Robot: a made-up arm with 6 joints. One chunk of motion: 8 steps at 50 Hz.
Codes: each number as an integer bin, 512 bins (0 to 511) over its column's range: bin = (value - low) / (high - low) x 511, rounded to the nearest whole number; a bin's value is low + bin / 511 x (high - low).
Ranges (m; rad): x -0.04..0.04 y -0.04..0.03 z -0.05..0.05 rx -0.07..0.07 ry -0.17..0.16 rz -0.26..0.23
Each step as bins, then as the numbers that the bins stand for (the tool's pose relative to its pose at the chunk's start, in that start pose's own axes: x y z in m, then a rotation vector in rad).
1 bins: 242 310 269 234 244 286
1 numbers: -0.0021 0.0025 0.0026 -0.0059 -0.0124 0.0142
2 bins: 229 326 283 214 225 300
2 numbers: -0.0041 0.0047 0.0054 -0.0114 -0.0247 0.0277
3 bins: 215 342 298 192 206 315
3 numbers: -0.0063 0.0068 0.0083 -0.0174 -0.0370 0.0421
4 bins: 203 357 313 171 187 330
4 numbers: -0.0082 0.0089 0.0113 -0.0232 -0.0492 0.0564
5 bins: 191 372 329 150 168 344
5 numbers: -0.0101 0.0110 0.0144 -0.0289 -0.0615 0.0699
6 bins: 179 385 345 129 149 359
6 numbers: -0.0120 0.0127 0.0175 -0.0347 -0.0738 0.0842
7 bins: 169 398 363 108 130 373
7 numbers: -0.0135 0.0145 0.0210 -0.0404 -0.0860 0.0977
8 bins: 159 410 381 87 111 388
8 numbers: -0.0151 0.0162 0.0246 -0.0462 -0.0983 0.1121
